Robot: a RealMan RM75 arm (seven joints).
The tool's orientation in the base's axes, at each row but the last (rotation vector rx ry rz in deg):
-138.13 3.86 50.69
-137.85 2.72 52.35
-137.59 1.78 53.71
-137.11 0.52 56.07
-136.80 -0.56 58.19
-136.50 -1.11 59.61
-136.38 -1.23 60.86
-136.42 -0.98 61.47
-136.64 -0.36 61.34
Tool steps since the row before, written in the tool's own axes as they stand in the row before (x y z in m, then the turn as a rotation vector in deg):
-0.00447 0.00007 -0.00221 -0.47 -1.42 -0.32
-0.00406 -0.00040 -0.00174 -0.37 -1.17 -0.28
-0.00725 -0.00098 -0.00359 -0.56 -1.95 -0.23
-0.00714 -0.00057 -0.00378 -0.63 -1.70 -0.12
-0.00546 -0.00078 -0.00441 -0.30 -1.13 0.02
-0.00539 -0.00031 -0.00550 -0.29 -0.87 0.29
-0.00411 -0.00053 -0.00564 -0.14 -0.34 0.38
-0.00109 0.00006 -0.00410 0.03 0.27 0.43
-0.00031 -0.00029 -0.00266 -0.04 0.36 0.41
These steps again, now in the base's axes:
-0.00222 -0.00185 0.00406 0.15 0.96 1.18
-0.00198 -0.00120 0.00378 0.15 0.78 0.97
-0.00305 -0.00225 0.00722 0.14 1.43 1.45
-0.00269 -0.00276 0.00713 -0.04 1.26 1.31
-0.00080 -0.00258 0.00653 -0.01 0.91 0.73
0.00004 -0.00348 0.00687 -0.23 0.82 0.45
0.00119 -0.00305 0.00619 -0.30 0.44 0.05
0.00212 -0.00216 0.00298 -0.33 -0.03 -0.38
0.00170 -0.00103 0.00182 -0.39 -0.13 -0.36

